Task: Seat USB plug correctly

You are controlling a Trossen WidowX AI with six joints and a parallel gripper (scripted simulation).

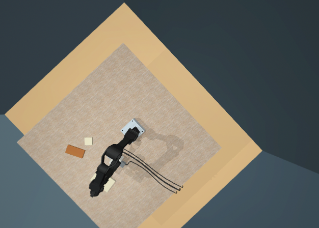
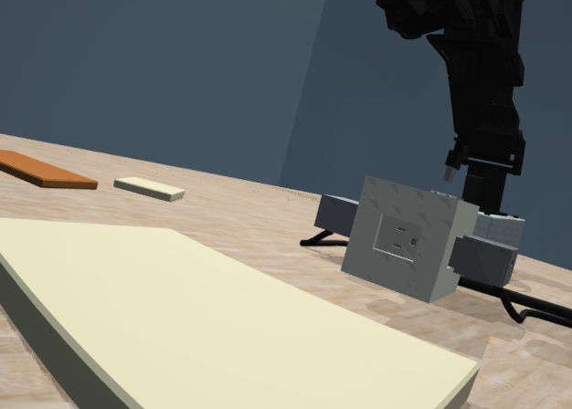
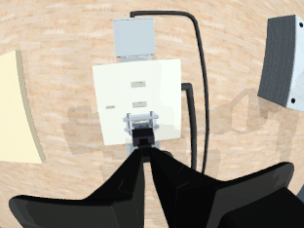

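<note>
Now: gripper tip 2 cm above the dark USB plug. Round my gripper tip: large cream slab: 23 cm ahead, 6 cm to the left, 12 cm below; then orange slab: 27 cm ahead, 30 cm to the right, 12 cm below; then small cream tile: 12 cm ahead, 30 cm to the right, 12 cm below.
</note>
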